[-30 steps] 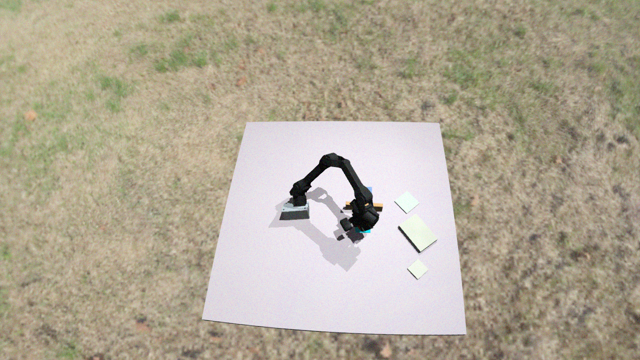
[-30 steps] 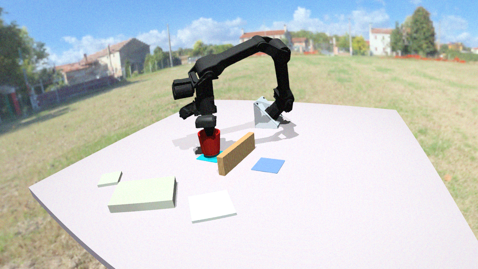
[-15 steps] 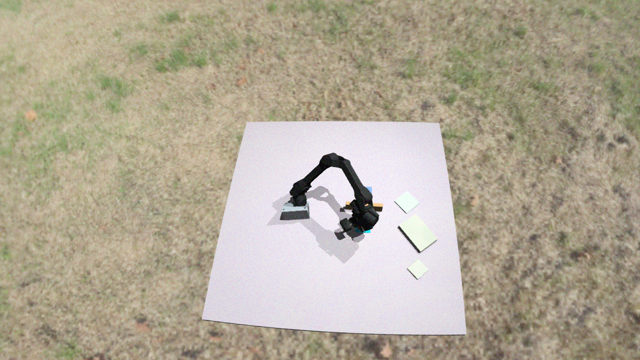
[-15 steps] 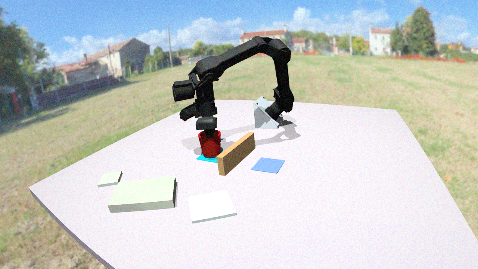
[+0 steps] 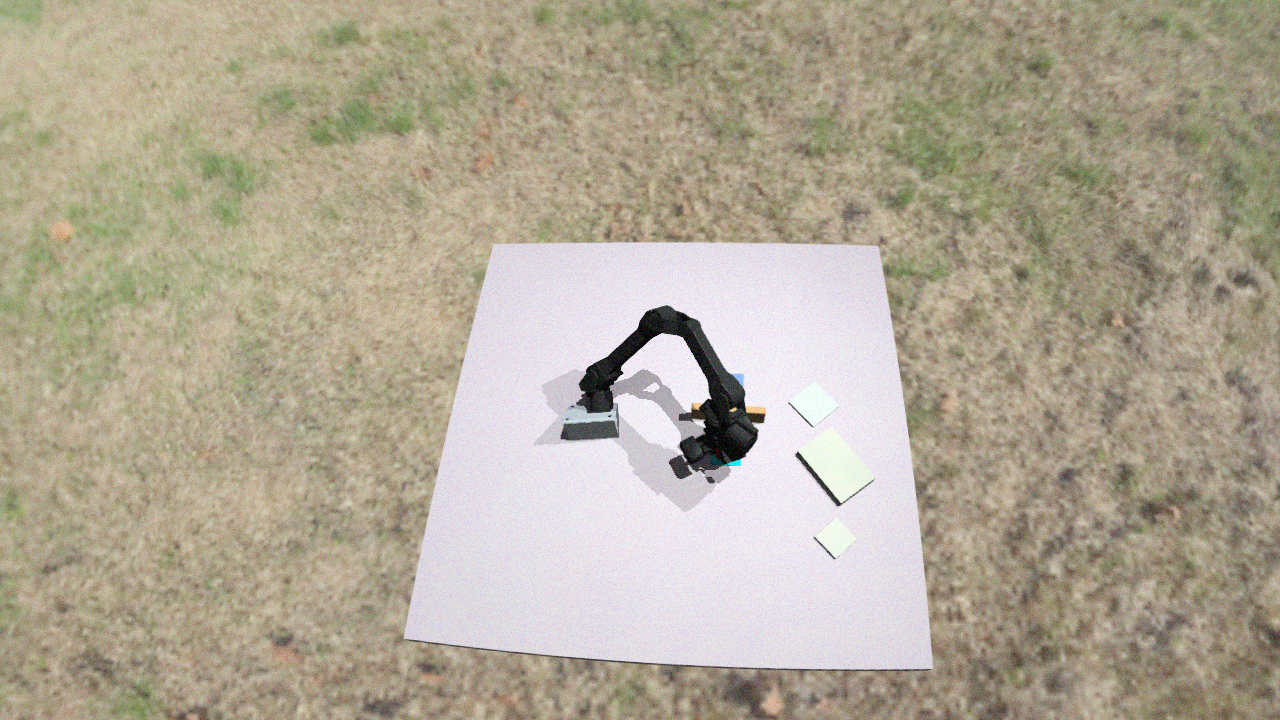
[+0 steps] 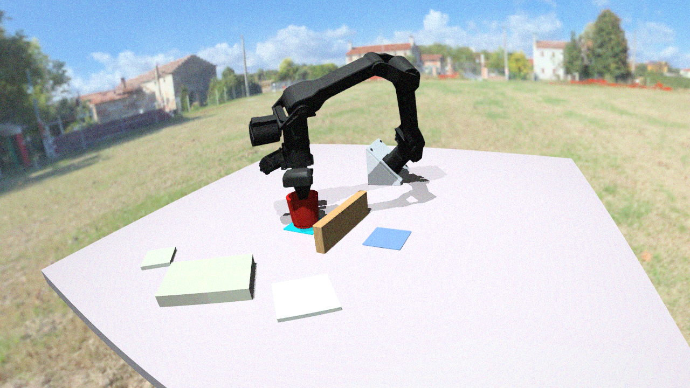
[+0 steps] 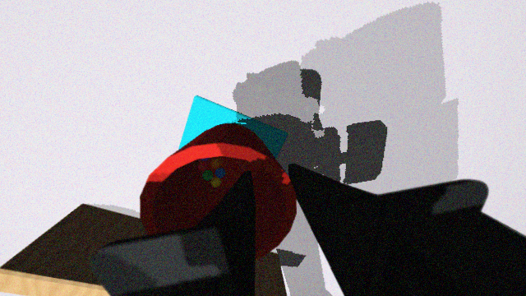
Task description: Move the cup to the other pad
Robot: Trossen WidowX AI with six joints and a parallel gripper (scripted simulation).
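Right now the red cup is 30 mm ahead of my gripper tip and 10 mm to the left of it. From my gripper tip the other things lie so: wooden wall: 120 mm to the left, 40 mm ahead, 20 mm below; then cyan pad: 50 mm below, 30 mm ahead, 20 mm to the left; then light blue pad: 220 mm to the left, 60 mm ahead, 50 mm below.
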